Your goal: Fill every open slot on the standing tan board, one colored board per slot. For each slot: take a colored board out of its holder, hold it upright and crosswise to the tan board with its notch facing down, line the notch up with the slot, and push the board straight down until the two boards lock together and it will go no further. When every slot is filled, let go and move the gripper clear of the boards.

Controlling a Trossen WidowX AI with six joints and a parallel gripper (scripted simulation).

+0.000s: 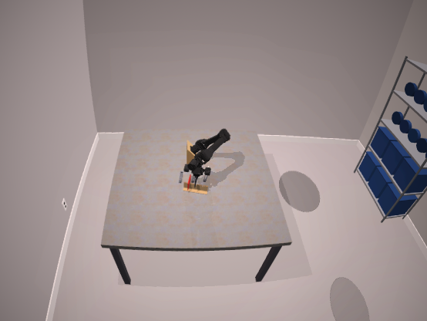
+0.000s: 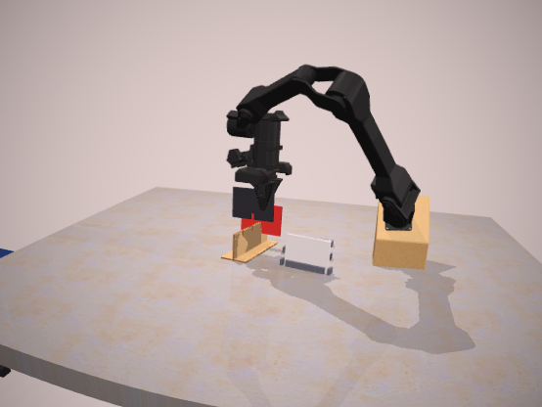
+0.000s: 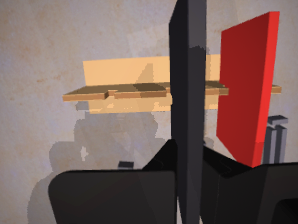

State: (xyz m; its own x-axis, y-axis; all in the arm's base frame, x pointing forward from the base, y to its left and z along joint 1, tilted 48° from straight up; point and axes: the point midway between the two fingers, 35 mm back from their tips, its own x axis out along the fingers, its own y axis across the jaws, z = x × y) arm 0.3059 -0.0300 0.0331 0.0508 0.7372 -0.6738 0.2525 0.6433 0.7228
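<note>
Right now the dark navy board is 20 mm ahead of my gripper tip and 10 mm to the right of it. From my gripper tip the other things lie so: red board 50 mm to the right, 40 mm below, 10 mm ahead; then white board 110 mm behind, 90 mm to the left, 70 mm below; then tan board 70 mm below, 20 mm ahead, 10 mm to the right.
</note>
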